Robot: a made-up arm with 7 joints. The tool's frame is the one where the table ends. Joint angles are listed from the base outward.
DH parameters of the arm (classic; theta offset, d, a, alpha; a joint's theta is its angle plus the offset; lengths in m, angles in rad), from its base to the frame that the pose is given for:
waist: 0 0.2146 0 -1.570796
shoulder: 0 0 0 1.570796
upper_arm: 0 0.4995 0.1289 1.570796
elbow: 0 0 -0.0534 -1.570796
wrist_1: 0 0.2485 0 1.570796
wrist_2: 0 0 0.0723 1.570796
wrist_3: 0 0 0 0
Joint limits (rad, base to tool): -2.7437..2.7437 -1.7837..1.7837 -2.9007..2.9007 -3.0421..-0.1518 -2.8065..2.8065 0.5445..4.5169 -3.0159..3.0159
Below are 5 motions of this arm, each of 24 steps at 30 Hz.
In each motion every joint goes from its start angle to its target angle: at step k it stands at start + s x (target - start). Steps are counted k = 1, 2, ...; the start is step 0. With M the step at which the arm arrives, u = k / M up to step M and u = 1 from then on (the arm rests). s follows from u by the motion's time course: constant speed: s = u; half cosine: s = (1 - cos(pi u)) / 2; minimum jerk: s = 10 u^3 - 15 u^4 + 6 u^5.
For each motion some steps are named. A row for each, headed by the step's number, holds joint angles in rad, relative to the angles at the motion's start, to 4 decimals.
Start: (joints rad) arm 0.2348 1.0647 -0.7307 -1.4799 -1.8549 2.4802 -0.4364
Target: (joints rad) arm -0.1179 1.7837 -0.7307 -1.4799 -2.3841 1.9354 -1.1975
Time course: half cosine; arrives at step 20
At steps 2, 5, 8, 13, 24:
2: -0.0086 0.0176 0.0000 0.0000 -0.0130 -0.0133 -0.0186
5: -0.0517 0.1053 0.0000 0.0000 -0.0775 -0.0798 -0.1115
8: -0.1219 0.2484 0.0000 0.0000 -0.1828 -0.1882 -0.2630
13: -0.2564 0.5227 0.0000 0.0000 -0.3847 -0.3961 -0.5533
24: -0.3527 0.7190 0.0000 0.0000 -0.5292 -0.5448 -0.7611

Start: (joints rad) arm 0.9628 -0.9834 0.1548 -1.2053 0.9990 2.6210 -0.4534
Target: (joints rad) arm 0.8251 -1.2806 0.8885 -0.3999 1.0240 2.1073 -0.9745
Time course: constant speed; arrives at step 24
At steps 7, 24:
7: -0.0402 -0.0867 0.2140 0.2349 0.0073 -0.1498 -0.1520
24: -0.1377 -0.2972 0.7337 0.8054 0.0250 -0.5137 -0.5211

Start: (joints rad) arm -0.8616 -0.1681 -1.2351 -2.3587 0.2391 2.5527 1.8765
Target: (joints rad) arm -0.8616 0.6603 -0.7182 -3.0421 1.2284 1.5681 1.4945
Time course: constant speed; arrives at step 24
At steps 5, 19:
5: 0.0000 0.1726 0.1077 -0.1424 0.2061 -0.2051 -0.0796
19: 0.0000 0.6558 0.4092 -0.5410 0.7832 -0.7795 -0.3024

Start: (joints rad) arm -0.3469 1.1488 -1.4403 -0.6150 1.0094 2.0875 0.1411
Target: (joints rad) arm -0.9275 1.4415 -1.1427 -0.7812 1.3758 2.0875 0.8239
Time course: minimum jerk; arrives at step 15
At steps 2, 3, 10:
2: -0.0112 0.0056 0.0057 -0.0032 0.0070 0.0000 0.0131
3: -0.0336 0.0170 0.0172 -0.0096 0.0212 0.0000 0.0395
10: -0.4587 0.2313 0.2351 -0.1313 0.2895 0.0000 0.5395

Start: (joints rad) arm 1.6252 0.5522 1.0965 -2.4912 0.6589 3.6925 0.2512
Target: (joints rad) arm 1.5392 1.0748 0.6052 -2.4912 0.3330 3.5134 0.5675
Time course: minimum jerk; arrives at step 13
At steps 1, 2, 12, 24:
1: -0.0003 0.0021 -0.0020 0.0000 -0.0013 -0.0007 0.0013
2: -0.0025 0.0149 -0.0140 0.0000 -0.0093 -0.0051 0.0090
12: -0.0857 0.5205 -0.4893 0.0000 -0.3246 -0.1784 0.3150
24: -0.0860 0.5226 -0.4913 0.0000 -0.3259 -0.1791 0.3163

